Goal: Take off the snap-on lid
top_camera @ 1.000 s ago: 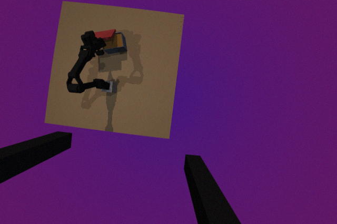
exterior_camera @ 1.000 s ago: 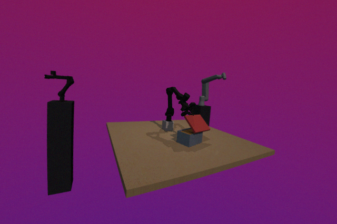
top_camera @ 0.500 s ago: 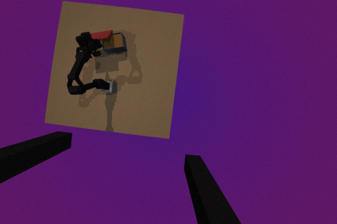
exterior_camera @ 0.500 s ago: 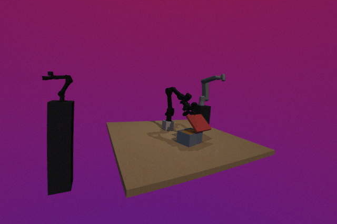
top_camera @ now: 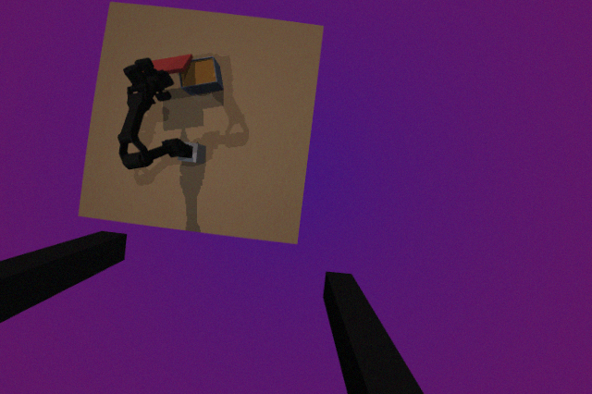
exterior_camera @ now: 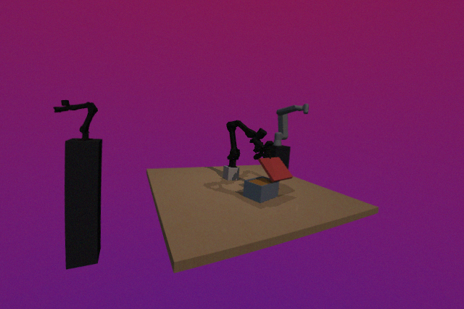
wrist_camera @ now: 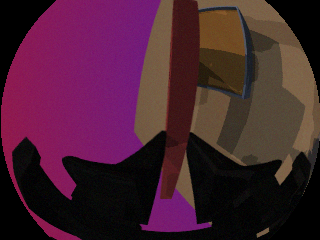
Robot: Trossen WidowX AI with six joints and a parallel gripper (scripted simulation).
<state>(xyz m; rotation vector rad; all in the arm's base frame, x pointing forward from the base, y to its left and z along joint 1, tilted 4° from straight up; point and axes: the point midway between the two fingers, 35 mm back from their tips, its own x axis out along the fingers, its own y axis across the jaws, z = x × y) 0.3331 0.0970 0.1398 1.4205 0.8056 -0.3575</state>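
My gripper tip is now 60 mm short of the red lid, 50 mm above it and 10 mm to the right of it. From my gripper tip the other things lie so: blue-grey storage box 180 mm below, 110 mm to the right, 80 mm ahead.
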